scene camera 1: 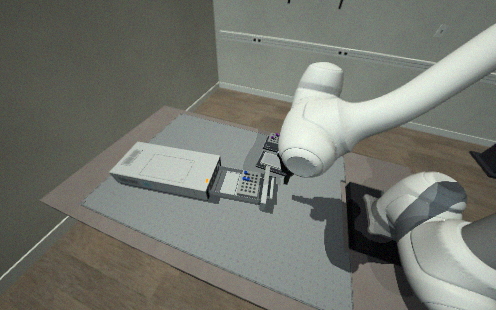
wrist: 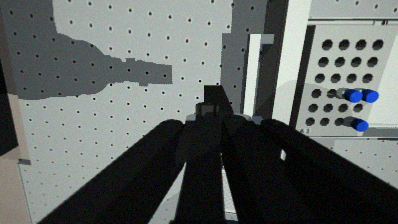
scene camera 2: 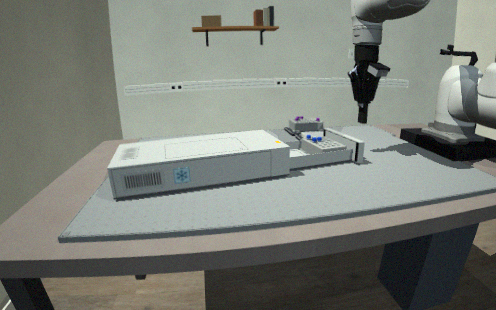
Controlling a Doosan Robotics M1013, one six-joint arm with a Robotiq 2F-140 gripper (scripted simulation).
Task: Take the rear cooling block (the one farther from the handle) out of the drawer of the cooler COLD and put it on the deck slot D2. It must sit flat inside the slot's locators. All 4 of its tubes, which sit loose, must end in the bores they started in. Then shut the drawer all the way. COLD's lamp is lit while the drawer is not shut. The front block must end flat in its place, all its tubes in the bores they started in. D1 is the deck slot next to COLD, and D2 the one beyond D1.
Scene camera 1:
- cooler COLD: 182, 172
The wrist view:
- my gripper: 212, 99
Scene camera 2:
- my gripper: 362, 122
